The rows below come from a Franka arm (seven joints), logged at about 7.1 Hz.
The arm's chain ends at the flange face. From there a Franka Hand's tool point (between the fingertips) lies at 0.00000 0.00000 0.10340 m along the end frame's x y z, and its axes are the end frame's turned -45 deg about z.
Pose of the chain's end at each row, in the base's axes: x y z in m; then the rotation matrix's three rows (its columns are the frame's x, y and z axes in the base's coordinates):
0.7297 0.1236 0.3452; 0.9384 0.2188 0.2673; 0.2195 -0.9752 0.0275; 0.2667 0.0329 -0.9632
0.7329 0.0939 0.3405; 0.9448 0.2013 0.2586; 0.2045 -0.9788 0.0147; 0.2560 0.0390 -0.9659
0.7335 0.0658 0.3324; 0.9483 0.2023 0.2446; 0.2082 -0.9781 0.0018; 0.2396 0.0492 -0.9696
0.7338 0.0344 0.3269; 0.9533 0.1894 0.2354; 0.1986 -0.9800 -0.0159; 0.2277 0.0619 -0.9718
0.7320 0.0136 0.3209; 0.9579 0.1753 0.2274; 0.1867 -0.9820 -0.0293; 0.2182 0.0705 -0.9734
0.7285 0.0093 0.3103; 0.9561 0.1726 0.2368; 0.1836 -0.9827 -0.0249; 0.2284 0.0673 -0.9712
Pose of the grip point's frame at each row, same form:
0.7573 0.1264 0.2456; 0.5088 0.8183 0.2673; 0.8448 -0.5344 0.0275; 0.1653 0.2118 -0.9632
0.7596 0.0954 0.2406; 0.5257 0.8104 0.2586; 0.8367 -0.5475 0.0147; 0.1534 0.2086 -0.9659
0.7588 0.0660 0.2321; 0.5275 0.8136 0.2446; 0.8388 -0.5444 0.0018; 0.1346 0.2042 -0.9696
0.7581 0.0328 0.2264; 0.5402 0.8080 0.2354; 0.8334 -0.5525 -0.0159; 0.1172 0.2048 -0.9718
0.7555 0.0106 0.2203; 0.5534 0.8013 0.2274; 0.8264 -0.5624 -0.0293; 0.1044 0.2041 -0.9734
0.7530 0.0067 0.2099; 0.5540 0.7981 0.2368; 0.8247 -0.5650 -0.0249; 0.1139 0.2091 -0.9712

